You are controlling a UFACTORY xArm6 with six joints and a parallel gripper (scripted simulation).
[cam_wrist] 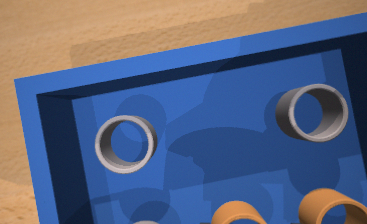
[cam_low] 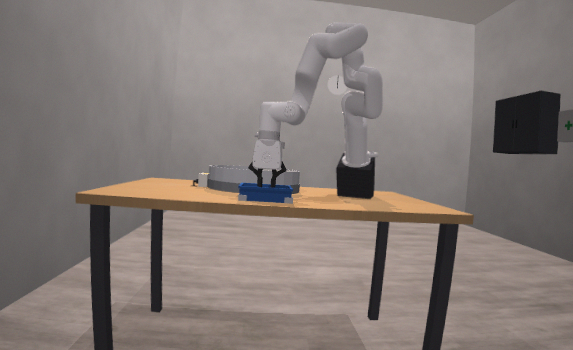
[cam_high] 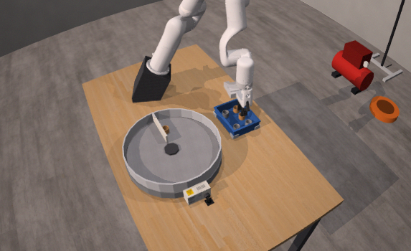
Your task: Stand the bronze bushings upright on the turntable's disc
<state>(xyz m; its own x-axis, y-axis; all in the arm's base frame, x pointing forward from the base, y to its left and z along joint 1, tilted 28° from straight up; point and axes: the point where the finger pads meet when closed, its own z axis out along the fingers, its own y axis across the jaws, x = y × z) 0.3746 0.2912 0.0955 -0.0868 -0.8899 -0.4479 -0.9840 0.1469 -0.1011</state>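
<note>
My gripper is now 40 mm above the blue crate and 30 mm to the left of it. Also, from my hand: grey turntable disc (380 mm to the right, 90 mm ahead, 10 mm below).
</note>
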